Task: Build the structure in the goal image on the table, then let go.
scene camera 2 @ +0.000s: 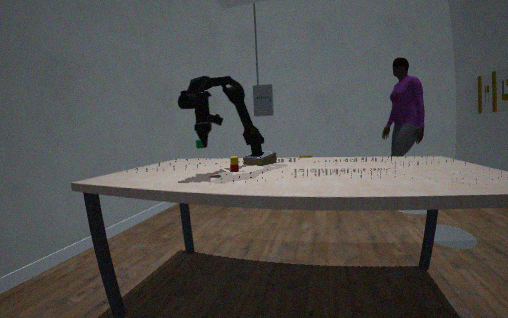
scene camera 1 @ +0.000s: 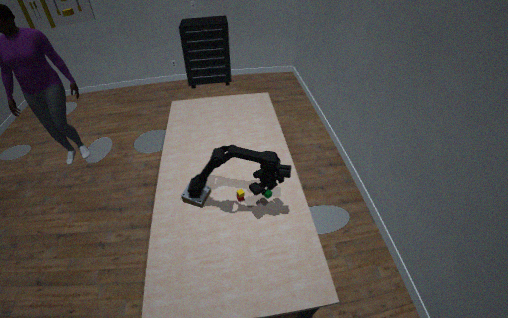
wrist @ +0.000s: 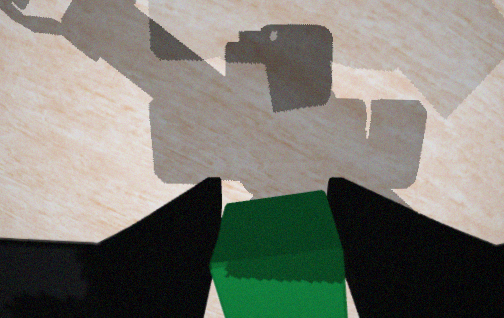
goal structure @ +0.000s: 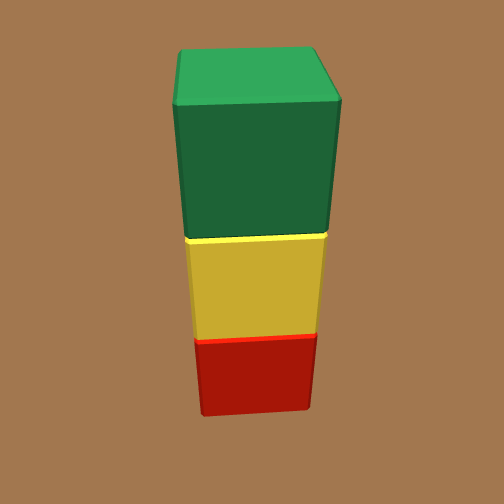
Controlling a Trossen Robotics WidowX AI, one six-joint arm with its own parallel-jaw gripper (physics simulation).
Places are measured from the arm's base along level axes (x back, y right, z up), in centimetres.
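Pixels of known places: gripper, fingertip midpoint: [scene camera 2: 205, 146] [scene camera 1: 265, 193] [wrist: 274, 191]; arm's base at its link origin: [scene camera 2: 257, 154] [scene camera 1: 194, 193].
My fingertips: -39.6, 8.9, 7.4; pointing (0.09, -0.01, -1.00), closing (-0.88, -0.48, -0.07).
Ahead of a thing's pixels: the offset from my fingertips to its top centre, as dx, dy, dz. Level surfaces: height alone.
My gripper [wrist: 274, 191] [scene camera 2: 201, 144] is shut on the green cube @[-1.2, +1.6, +3.0] [wrist: 282, 250] [scene camera 2: 199, 144] [scene camera 1: 268, 193] and holds it well above the table; the cube looks slightly tilted between the fingers in the wrist view. A yellow cube @[+13.1, -6.6, -5.7] [scene camera 1: 240, 192] [scene camera 2: 234, 160] sits on top of a red cube @[+13.3, -6.4, -9.0] [scene camera 1: 241, 198] [scene camera 2: 234, 168], which stands on the table @[dz -12.2] [scene camera 1: 215, 270] [scene camera 2: 320, 187]. This stack is between the arm's base and the gripper, lower than the held cube. The stack does not show in the wrist view.
The arm's base [scene camera 1: 195, 196] [scene camera 2: 260, 158] stands on the table near the left long edge in scene camera 1. A person [scene camera 1: 37, 70] [scene camera 2: 406, 105] stands beyond the table. A dark drawer cabinet [scene camera 1: 206, 50] stands by the wall. The arm's shadows fall around the stack.
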